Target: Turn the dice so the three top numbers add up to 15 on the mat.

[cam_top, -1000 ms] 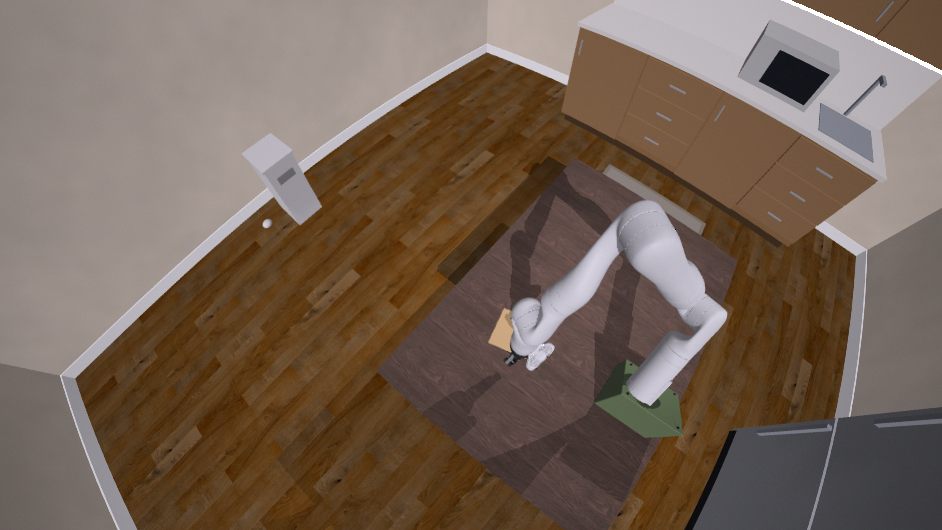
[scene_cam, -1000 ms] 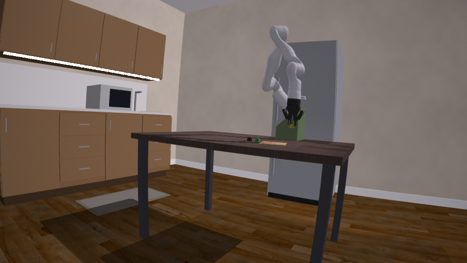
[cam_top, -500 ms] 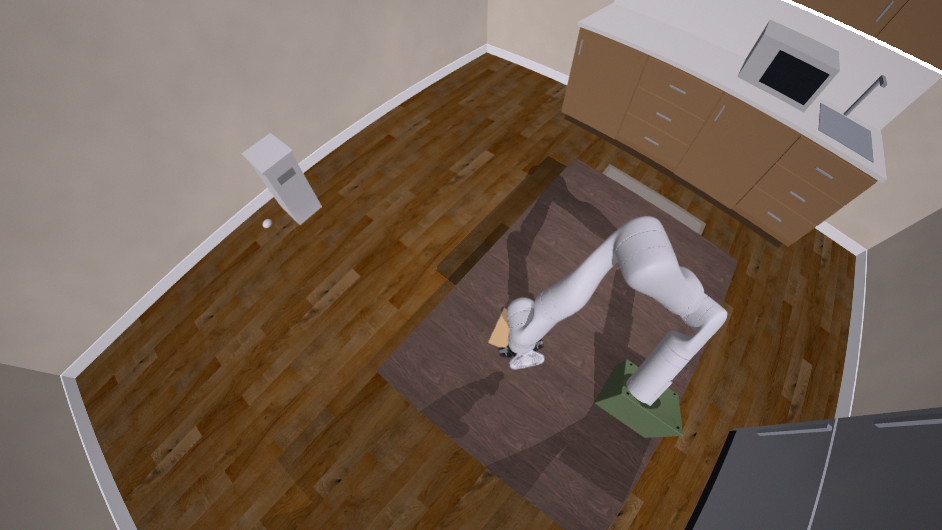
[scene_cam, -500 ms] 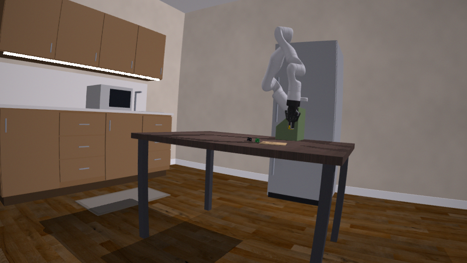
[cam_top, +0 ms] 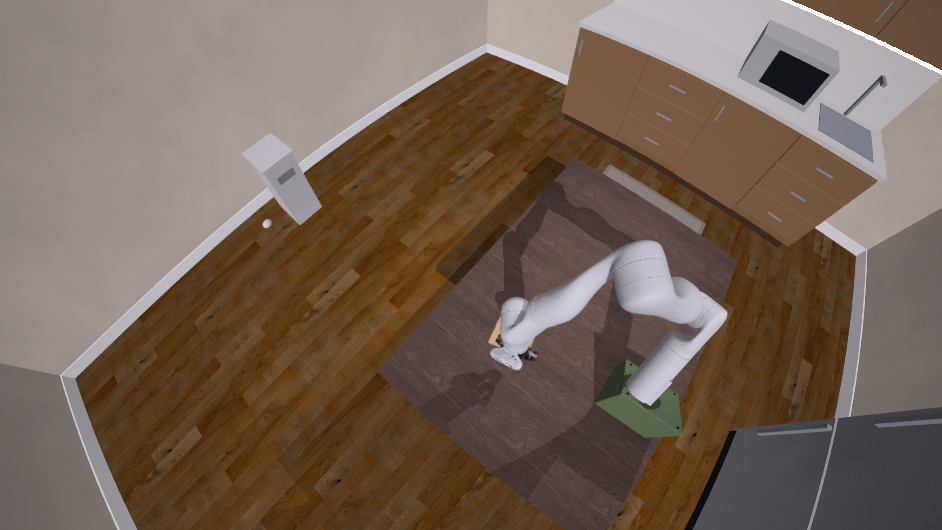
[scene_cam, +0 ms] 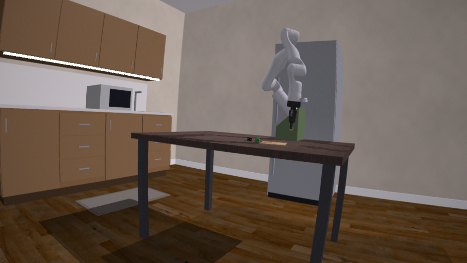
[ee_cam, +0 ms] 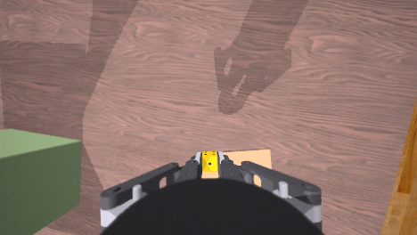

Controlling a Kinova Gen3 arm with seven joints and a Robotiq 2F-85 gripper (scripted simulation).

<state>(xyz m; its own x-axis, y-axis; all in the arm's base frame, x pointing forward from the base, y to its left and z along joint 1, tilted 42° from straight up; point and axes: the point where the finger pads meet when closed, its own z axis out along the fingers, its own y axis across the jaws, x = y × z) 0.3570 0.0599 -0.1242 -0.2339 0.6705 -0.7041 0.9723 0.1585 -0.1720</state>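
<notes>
Right now the tan mat is 100 mm below my hand, 80 mm to the right of it and 60 mm ahead of it. Also, from my hand: black die: 240 mm to the right, 90 mm below, 40 mm ahead; then yellow die: 10 mm below; then green die: 180 mm to the right, 90 mm below, 60 mm ahead.
</notes>
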